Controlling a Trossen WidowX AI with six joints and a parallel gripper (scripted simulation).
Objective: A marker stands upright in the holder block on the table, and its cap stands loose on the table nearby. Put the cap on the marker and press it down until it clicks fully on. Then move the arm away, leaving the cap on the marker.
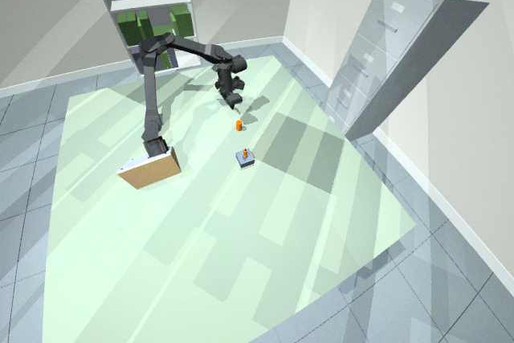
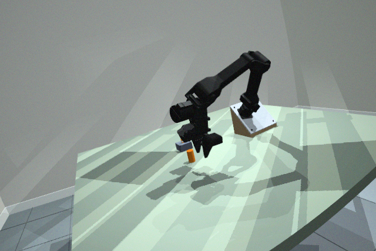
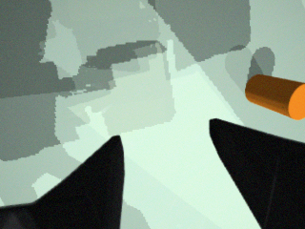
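My gripper tip is 10 mm short of the orange cap, 110 mm to the left of it and 30 mm above it.
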